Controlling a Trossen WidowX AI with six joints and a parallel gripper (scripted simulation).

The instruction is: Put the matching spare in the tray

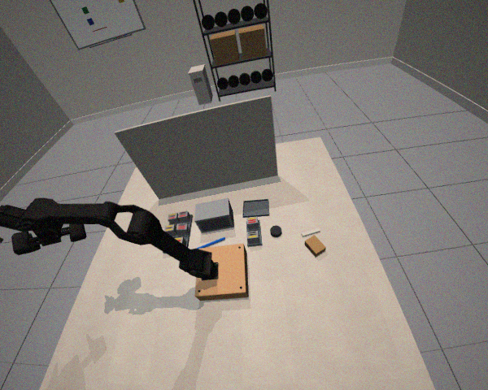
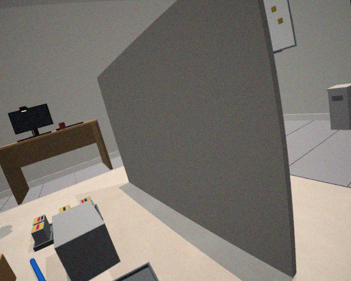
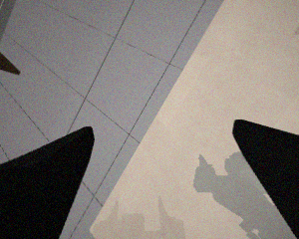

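Now: gripper tip 22 cm short of the grey spare block, 25 cm to the left of it and 30 cm above it. Also, from my gripper tip: blue pen: 14 cm ahead, 45 cm to the right, 33 cm below; tall grey panel: 51 cm ahead, 45 cm to the right, 11 cm below; grey mounted unit: 26 cm ahead, 46 cm to the right, 29 cm below.
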